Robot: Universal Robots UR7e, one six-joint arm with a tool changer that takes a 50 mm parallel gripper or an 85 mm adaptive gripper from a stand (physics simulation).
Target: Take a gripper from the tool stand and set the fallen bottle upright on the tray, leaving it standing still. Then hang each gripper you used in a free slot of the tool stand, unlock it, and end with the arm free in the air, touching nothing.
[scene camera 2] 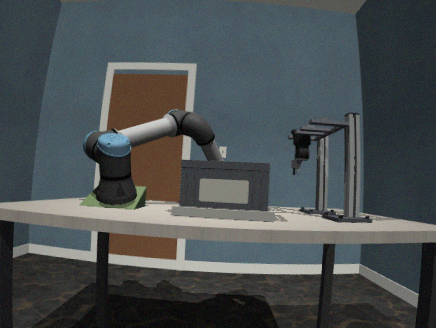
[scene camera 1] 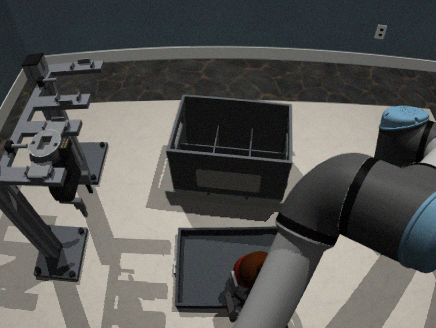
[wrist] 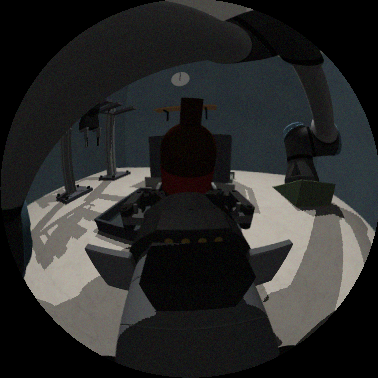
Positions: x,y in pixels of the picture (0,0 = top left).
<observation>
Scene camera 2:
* tool stand: 351,124
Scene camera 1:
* bottle: 247,268
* dark gripper: 49,147
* tool stand: 89,156
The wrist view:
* bottle: 188,149
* adaptive gripper: 184,217
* tool stand: 111,174
</observation>
